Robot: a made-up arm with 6 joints.
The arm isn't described. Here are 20 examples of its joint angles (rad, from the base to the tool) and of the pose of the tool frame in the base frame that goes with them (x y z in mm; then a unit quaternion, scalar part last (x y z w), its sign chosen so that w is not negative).
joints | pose
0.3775 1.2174 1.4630 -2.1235 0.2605 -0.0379 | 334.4 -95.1 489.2 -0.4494 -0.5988 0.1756 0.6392
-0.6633 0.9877 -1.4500 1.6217 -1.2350 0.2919 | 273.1 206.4 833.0 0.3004 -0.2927 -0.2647 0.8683
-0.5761 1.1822 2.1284 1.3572 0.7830 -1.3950 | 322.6 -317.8 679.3 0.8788 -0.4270 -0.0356 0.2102
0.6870 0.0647 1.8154 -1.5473 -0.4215 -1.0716 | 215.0 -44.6 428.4 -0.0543 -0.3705 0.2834 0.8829
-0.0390 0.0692 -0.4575 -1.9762 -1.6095 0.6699 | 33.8 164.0 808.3 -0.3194 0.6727 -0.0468 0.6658
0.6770 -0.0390 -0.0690 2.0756 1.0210 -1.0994 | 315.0 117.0 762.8 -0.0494 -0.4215 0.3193 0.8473
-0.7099 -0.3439 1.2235 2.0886 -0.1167 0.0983 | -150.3 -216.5 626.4 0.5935 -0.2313 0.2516 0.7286
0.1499 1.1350 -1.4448 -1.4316 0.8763 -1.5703 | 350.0 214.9 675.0 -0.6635 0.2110 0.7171 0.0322
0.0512 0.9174 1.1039 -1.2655 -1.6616 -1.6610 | 232.4 -132.2 541.0 -0.2773 -0.4499 -0.6395 0.5583
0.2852 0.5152 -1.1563 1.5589 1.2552 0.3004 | 149.4 206.7 780.3 -0.6893 -0.0467 0.2951 0.6600
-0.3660 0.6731 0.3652 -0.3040 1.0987 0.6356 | 38.4 -23.9 662.8 0.5953 -0.5860 0.0660 0.5457
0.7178 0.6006 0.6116 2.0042 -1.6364 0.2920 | 276.1 -126.2 681.7 0.7409 0.4697 0.4682 0.1060
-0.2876 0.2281 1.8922 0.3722 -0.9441 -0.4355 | 124.6 -186.1 401.2 -0.7867 -0.1561 -0.3498 0.4842
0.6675 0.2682 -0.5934 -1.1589 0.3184 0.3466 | 94.8 200.6 759.7 0.8626 -0.1220 -0.1630 0.4632
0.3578 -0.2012 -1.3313 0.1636 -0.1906 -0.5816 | 72.1 249.5 723.0 0.2280 0.1148 -0.1593 0.9536
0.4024 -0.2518 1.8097 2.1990 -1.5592 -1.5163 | 195.5 -187.8 520.5 0.4817 0.8151 0.1247 0.2968
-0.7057 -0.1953 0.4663 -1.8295 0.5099 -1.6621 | 4.7 -63.0 786.3 -0.5900 -0.6099 0.3060 0.4317
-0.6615 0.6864 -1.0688 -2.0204 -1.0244 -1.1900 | 160.3 113.9 752.0 -0.8701 0.1976 -0.4322 0.1308
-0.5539 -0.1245 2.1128 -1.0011 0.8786 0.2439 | -36.7 -153.7 499.1 -0.8684 -0.1007 0.1372 0.4658
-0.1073 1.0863 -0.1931 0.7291 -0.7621 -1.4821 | 101.7 26.3 779.4 0.7401 -0.0691 -0.3048 0.5954
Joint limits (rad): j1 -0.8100..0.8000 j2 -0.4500..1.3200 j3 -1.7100..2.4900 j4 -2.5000..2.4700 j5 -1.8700..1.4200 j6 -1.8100..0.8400
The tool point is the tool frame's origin. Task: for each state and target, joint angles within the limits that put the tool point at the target. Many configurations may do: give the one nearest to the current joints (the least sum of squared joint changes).
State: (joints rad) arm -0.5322 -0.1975 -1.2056 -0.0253 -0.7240 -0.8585
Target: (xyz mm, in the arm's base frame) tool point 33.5 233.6 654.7
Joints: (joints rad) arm 0.1857 -0.4145 -1.7100 -0.2169 -0.0026 -0.8120
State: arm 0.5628 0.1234 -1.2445 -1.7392 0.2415 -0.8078
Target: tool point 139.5 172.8 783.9
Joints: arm 0.3841 -0.1308 -0.6848 -1.7846 0.1312 -0.5675
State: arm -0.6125 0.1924 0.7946 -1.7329 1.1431 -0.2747
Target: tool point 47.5 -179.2 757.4
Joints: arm -0.3182 -0.0334 0.9272 -1.9573 1.1086 -0.1738
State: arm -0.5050 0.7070 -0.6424 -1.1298 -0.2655 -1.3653
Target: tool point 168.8 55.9 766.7
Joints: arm -0.3474 0.8166 -0.5419 -0.9982 0.1232 -1.7221
